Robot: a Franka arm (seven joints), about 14 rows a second.
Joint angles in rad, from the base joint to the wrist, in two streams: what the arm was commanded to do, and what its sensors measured. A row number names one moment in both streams.
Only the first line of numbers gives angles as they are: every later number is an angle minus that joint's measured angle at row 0.
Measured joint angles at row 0:
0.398 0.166 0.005 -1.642 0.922 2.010 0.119
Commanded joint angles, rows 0 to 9:
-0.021 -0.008 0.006 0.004 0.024 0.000 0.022
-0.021 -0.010 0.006 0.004 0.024 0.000 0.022
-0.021 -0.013 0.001 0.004 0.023 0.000 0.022
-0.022 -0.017 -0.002 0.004 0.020 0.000 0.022
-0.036 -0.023 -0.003 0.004 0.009 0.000 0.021
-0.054 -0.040 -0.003 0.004 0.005 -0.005 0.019
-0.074 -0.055 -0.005 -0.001 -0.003 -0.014 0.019
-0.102 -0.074 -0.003 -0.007 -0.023 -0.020 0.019
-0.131 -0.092 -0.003 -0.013 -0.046 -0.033 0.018
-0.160 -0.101 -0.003 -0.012 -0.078 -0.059 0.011
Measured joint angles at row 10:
-0.103 -0.057 -0.010 0.009 -0.030 -0.018 0.006
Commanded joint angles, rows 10 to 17:
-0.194 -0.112 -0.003 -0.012 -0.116 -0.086 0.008
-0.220 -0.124 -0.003 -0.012 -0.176 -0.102 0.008
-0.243 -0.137 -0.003 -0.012 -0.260 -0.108 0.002
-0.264 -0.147 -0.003 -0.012 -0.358 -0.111 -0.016
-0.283 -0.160 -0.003 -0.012 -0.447 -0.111 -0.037
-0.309 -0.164 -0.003 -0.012 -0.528 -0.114 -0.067
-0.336 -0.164 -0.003 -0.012 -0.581 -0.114 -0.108
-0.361 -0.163 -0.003 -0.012 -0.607 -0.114 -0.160
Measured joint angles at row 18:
-0.308 -0.147 -0.015 0.007 -0.544 -0.106 -0.073
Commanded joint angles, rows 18 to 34:
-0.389 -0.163 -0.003 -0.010 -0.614 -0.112 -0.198
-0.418 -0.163 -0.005 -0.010 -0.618 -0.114 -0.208
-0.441 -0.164 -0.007 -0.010 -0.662 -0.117 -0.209
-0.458 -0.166 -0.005 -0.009 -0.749 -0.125 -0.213
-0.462 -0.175 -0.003 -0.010 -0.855 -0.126 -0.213
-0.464 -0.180 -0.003 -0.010 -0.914 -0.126 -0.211
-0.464 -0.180 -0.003 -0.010 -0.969 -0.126 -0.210
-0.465 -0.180 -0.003 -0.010 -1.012 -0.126 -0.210
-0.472 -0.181 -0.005 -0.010 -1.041 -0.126 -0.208
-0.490 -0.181 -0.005 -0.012 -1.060 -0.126 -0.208
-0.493 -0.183 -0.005 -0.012 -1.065 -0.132 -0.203
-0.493 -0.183 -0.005 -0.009 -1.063 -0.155 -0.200
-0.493 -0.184 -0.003 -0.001 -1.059 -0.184 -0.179
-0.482 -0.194 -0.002 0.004 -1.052 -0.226 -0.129
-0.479 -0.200 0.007 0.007 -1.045 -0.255 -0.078
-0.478 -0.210 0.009 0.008 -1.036 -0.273 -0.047
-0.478 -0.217 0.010 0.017 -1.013 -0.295 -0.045
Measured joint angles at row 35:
-0.477 -0.189 0.001 0.012 -1.036 -0.251 -0.089
